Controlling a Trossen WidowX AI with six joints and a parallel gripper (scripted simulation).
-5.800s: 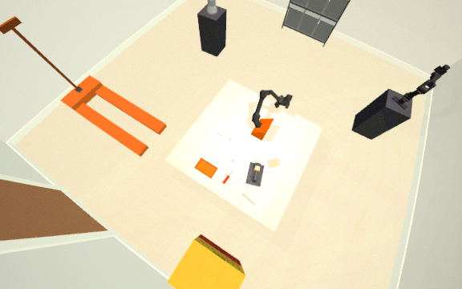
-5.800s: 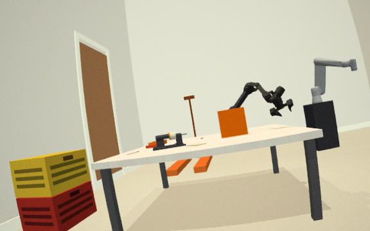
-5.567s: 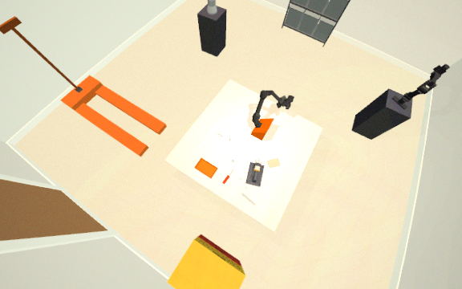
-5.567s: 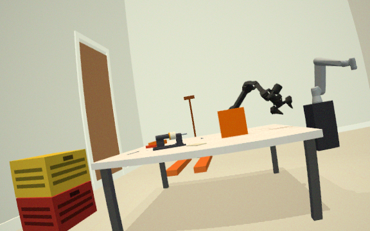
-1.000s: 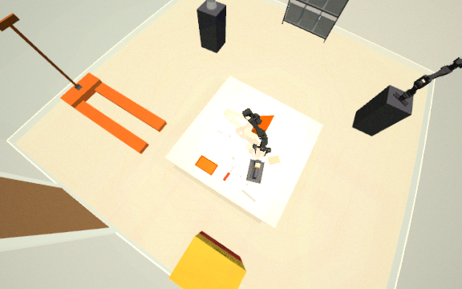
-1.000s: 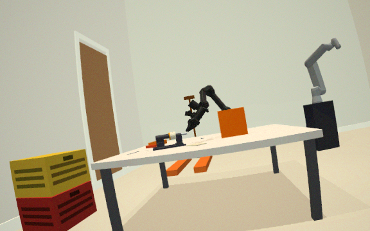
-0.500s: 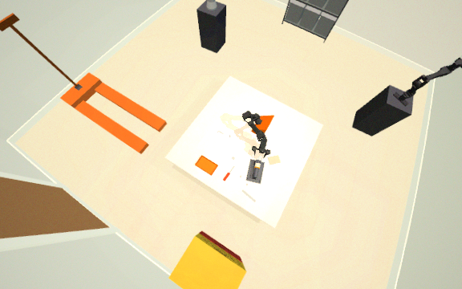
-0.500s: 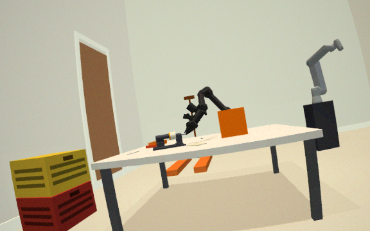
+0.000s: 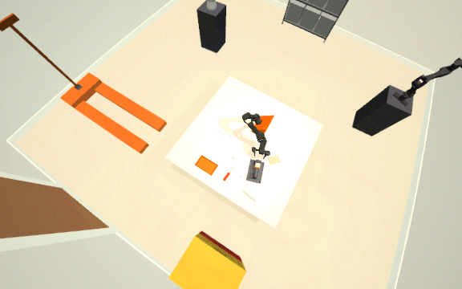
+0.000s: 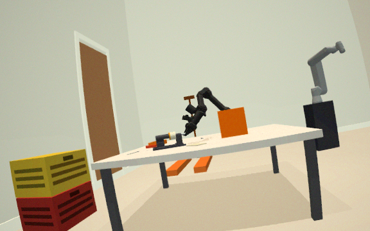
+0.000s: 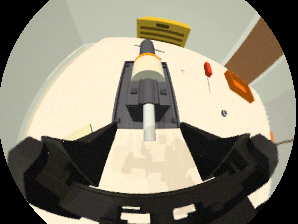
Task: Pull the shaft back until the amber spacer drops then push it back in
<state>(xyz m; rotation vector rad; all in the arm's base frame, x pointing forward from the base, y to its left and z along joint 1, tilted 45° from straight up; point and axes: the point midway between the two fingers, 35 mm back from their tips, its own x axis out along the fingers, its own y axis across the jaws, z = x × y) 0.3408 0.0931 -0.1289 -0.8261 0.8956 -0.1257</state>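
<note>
Now: gripper tip 60 mm short of the grey shaft, 20 mm to the right of it and 10 mm below it. The rest, counted from my gripper tip: beige card (90 mm behind, 160 mm to the left, 60 mm below); then white spacer (80 mm ahead, 20 mm to the left, 10 mm above); then dark shaft fixture (120 mm ahead, 30 mm to the left, 20 mm below).
</note>
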